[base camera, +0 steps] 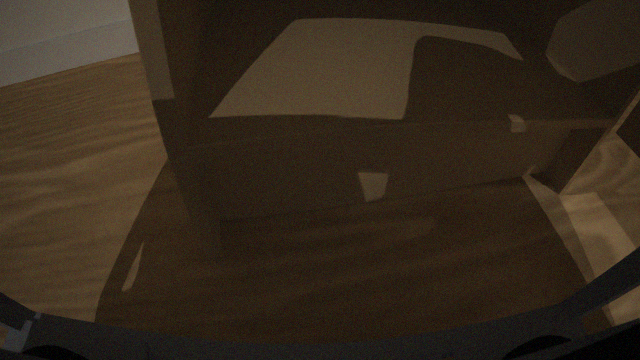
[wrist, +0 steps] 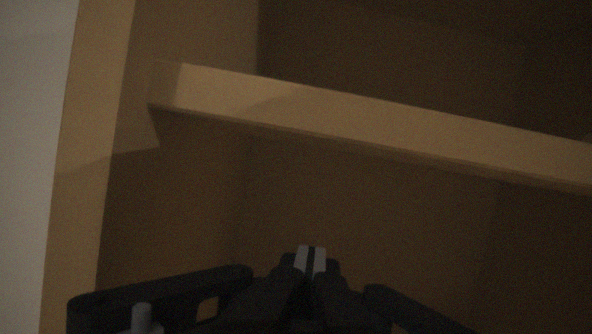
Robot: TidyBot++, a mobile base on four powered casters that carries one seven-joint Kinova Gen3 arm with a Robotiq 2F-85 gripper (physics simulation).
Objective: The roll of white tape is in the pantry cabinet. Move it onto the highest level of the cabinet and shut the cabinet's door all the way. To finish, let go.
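Places are measured from the arm's base along level axes (x left, y ahead, z down), in centimetres.
Pixels of known places: gripper, fingertip midpoint: (wrist: 309,264).
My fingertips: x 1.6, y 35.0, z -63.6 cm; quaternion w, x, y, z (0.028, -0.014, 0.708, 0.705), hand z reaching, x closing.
Note:
Behind a point stands the place of what it marks.
The pantry cabinet (base camera: 161,60) @[x 8.5, y 27.7, z 15.0 cm] (wrist: 90,150) @[x 8.8, y 27.6, z -68.2 cm] stands close in front, in shadow. In the wrist view its left side panel runs up the left, and a shelf board (wrist: 370,117) @[x 0.4, y 31.0, z -71.0 cm] slopes down from upper left to right. My gripper (wrist: 309,264) @[x 1.6, y 35.0, z -63.6 cm] is shut and empty, with its tips below that shelf board in the picture and the cabinet's dark interior behind them. The gripper does not show in the base camera view. The roll of white tape does not show in either view. The door cannot be made out clearly.
A pale wall (base camera: 60,30) @[x 58.3, y 78.0, z 29.2 cm] (wrist: 27,150) @[x 62.0, y 77.4, z -59.1 cm] stands left of the cabinet. The wood floor (base camera: 65,200) @[x 35.4, y 35.1, z 39.6 cm] extends in front of and left of the cabinet, with shadows across it. The dark rim of my base (base camera: 310,350) @[x -0.8, y 14.6, z 28.7 cm] crosses the bottom of the base camera view, close to the cabinet.

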